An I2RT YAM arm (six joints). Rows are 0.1 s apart.
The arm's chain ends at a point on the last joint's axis. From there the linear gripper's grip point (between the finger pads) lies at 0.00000 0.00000 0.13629 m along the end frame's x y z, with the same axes.
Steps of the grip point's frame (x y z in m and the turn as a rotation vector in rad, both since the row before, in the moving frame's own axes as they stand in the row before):
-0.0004, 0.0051, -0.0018, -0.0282, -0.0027, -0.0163
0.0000, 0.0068, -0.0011, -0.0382, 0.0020, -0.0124
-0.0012, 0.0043, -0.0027, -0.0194, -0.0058, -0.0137
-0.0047, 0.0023, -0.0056, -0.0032, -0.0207, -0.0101
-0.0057, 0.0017, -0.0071, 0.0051, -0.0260, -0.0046
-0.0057, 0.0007, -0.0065, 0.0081, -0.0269, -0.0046
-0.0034, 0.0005, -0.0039, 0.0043, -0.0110, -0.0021
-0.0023, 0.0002, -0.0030, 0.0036, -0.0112, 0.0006
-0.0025, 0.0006, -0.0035, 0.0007, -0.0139, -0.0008
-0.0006, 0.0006, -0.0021, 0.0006, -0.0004, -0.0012
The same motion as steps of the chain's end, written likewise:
-0.0001, 0.0013, -0.0017, -0.0282, -0.0027, -0.0163
-0.0003, 0.0016, -0.0010, -0.0382, 0.0020, -0.0124
-0.0004, 0.0017, -0.0027, -0.0194, -0.0058, -0.0137
-0.0019, 0.0018, -0.0056, -0.0032, -0.0207, -0.0101
-0.0022, 0.0024, -0.0071, 0.0051, -0.0260, -0.0046
-0.0020, 0.0018, -0.0064, 0.0081, -0.0269, -0.0046
-0.0019, 0.0011, -0.0039, 0.0043, -0.0110, -0.0021
-0.0008, 0.0007, -0.0030, 0.0036, -0.0112, 0.0006
-0.0006, 0.0007, -0.0035, 0.0007, -0.0139, -0.0008
-0.0005, 0.0007, -0.0021, 0.0006, -0.0004, -0.0012

